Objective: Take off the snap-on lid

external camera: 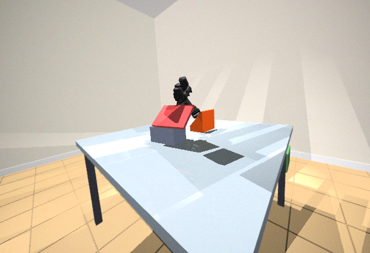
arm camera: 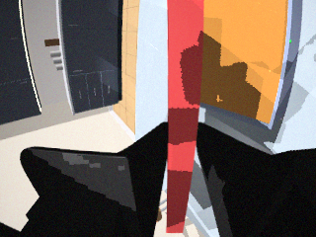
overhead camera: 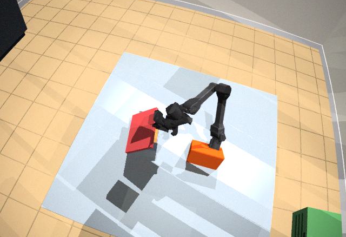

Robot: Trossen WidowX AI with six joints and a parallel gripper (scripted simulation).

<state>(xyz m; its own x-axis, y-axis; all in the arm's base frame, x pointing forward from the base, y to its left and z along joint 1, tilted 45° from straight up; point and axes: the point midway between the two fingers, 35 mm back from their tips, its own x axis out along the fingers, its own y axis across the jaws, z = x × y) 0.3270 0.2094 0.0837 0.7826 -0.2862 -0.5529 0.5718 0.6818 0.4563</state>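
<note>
The red lid is 6 cm ahead of my gripper tip, 2 cm to the left of it and 5 cm below it. Also, from my gripper tip: grey-blue storage box (5 cm ahead, 6 cm to the right, 18 cm below).
</note>
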